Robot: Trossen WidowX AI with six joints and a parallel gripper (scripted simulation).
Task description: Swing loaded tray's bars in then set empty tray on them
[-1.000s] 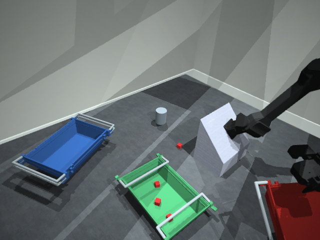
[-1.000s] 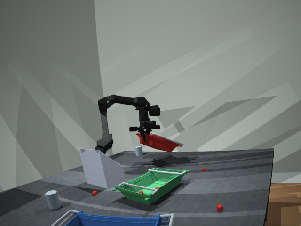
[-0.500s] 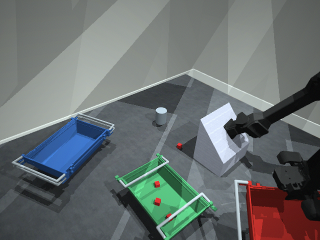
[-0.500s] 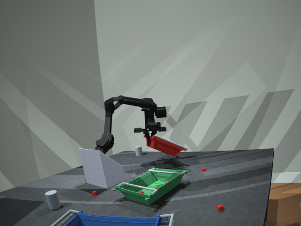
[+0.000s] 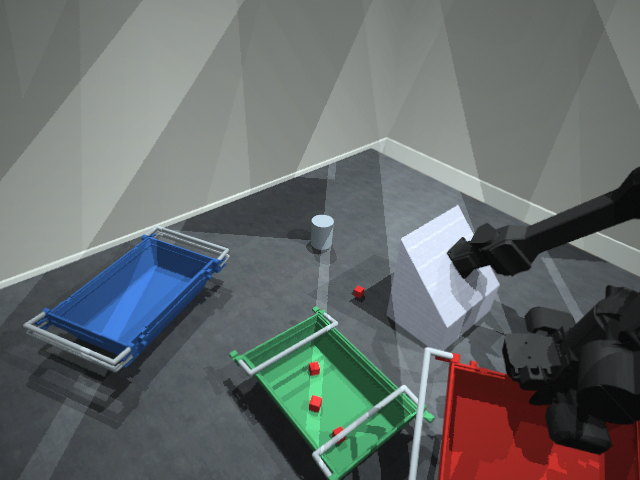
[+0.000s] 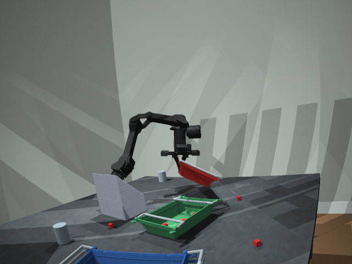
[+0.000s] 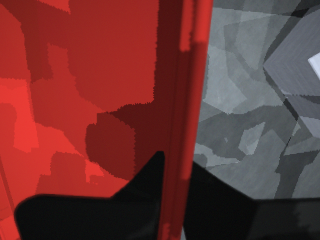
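Now: the red tray 7 cm ahead of my gripper tip and 4 cm to the left of it.
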